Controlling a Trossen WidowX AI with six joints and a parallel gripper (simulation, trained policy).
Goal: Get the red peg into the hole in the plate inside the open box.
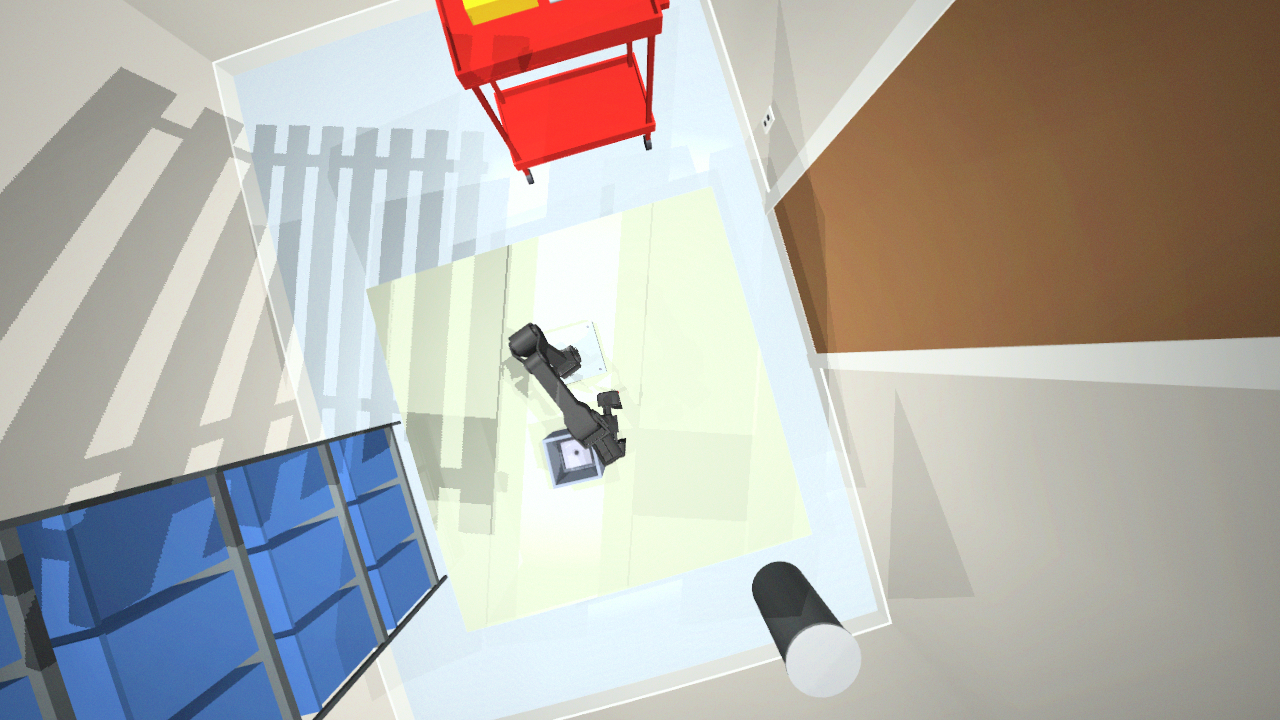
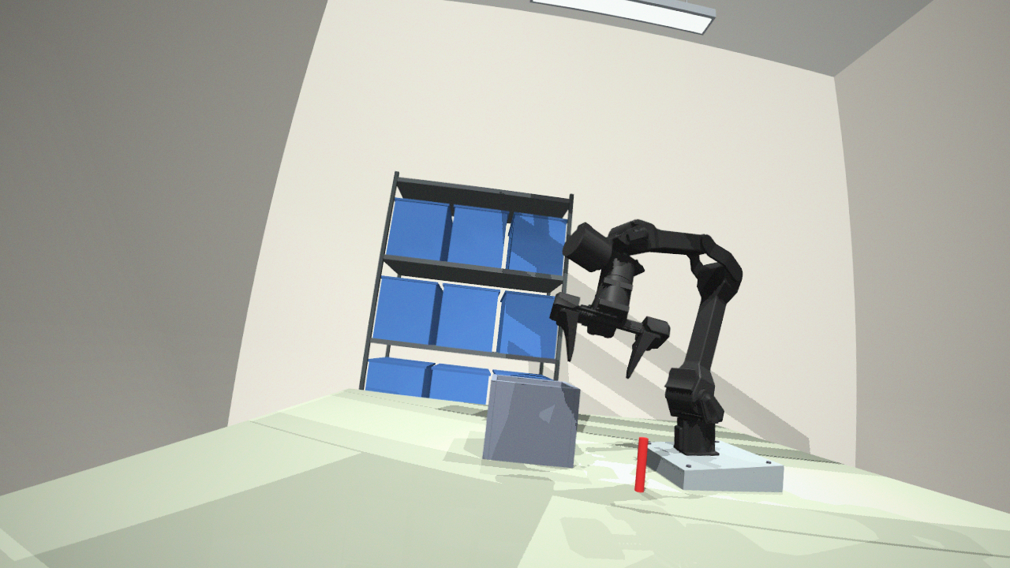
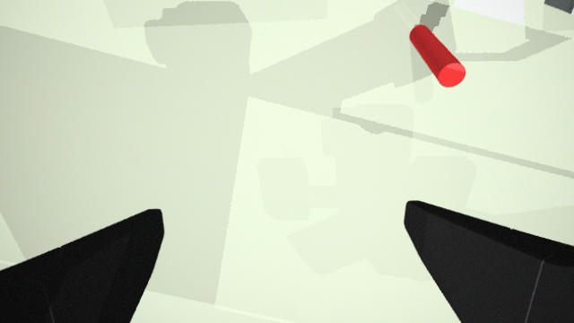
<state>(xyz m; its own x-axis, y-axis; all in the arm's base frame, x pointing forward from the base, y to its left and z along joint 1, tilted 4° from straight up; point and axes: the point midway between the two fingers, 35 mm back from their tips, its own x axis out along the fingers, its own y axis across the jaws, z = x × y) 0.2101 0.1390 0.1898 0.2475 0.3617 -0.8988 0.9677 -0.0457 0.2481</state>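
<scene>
My gripper tip is now 8 cm past the red peg, 2 cm to the left of it and 14 cm above it.
</scene>
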